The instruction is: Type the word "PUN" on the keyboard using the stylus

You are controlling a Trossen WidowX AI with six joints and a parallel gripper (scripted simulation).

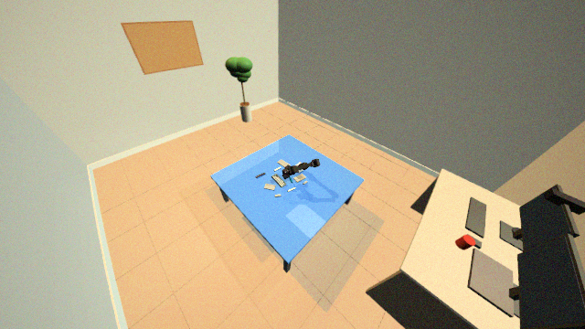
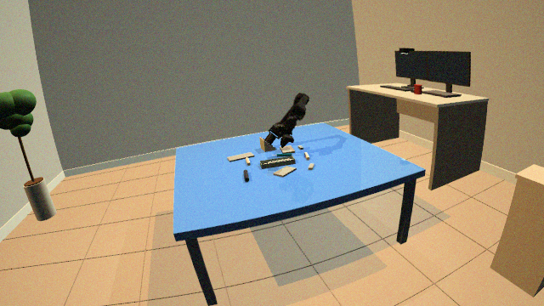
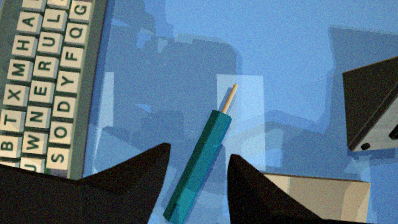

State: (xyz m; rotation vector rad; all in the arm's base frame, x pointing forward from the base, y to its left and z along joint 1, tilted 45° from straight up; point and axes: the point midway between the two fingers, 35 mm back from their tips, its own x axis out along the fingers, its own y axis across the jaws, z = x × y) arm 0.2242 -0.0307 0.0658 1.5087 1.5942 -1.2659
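Right now my gripper tip is 2 cm past the stylus, 1 cm to the left of it and 6 cm above it. Also, from my gripper tip: stylus tip 4 cm behind, 4 cm to the right, 6 cm below; dark cylinder 19 cm ahead, 28 cm to the right, 6 cm below.
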